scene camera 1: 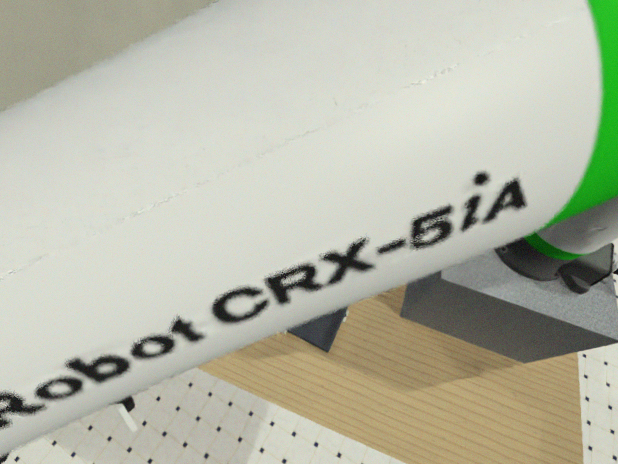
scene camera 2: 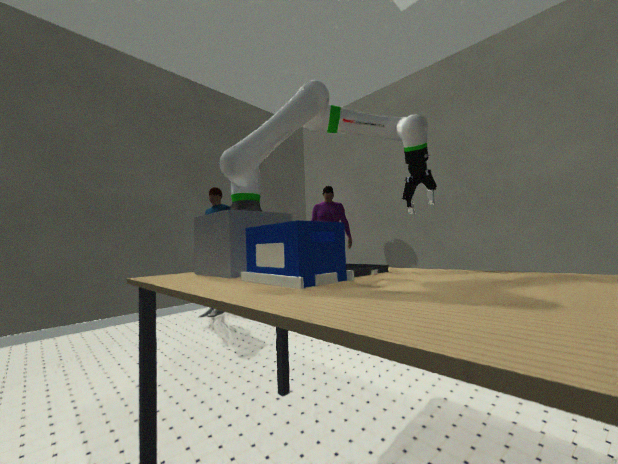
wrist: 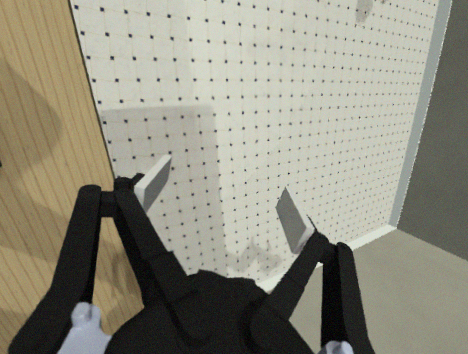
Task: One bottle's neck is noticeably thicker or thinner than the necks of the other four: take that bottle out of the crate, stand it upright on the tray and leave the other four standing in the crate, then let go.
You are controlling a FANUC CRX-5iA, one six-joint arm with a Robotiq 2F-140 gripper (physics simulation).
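Frame: origin at the arm's base, x ahead, y left, z up, level; metres.
Seen in the pictures: gripper, fingertip midpoint: [scene camera 2: 421,208] [wrist: 227,183]; arm's base at its link origin: [scene camera 1: 529,245] [scene camera 2: 246,215].
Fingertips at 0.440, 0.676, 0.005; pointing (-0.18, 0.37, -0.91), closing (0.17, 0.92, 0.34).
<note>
Offsets run from my fingertips to a thing's top centre, as dx, dy, dz. "*": to the spot under its first point. Level surfaces: height alone.
The blue crate @[-0.018, -0.694, -0.084] [scene camera 2: 320,257] stands on the table in the scene camera 2 view, with a pale label on one side. Its walls hide its inside, and no bottle shows in any view. A low dark tray @[* +0.054, -0.381, -0.242] [scene camera 2: 378,268] lies behind the crate, partly hidden by it. My gripper [scene camera 2: 421,206] [wrist: 227,183] is open and empty, high above the table level and to the right of the crate and tray in the scene camera 2 view. In the scene camera 1 view the arm hides most of the scene, and part of one finger shows below it at the lower left.
Low white strips @[* +0.025, -0.794, -0.242] [scene camera 2: 272,279] run along the crate's base. The grey robot pedestal [scene camera 2: 212,245] stands behind the crate. The wooden table @[dz -0.260] [scene camera 2: 450,320] [scene camera 1: 450,400] [wrist: 35,150] has an edge beneath the left side of the wrist view. Two people [scene camera 2: 330,211] [scene camera 2: 215,200] stand in the background.
</note>
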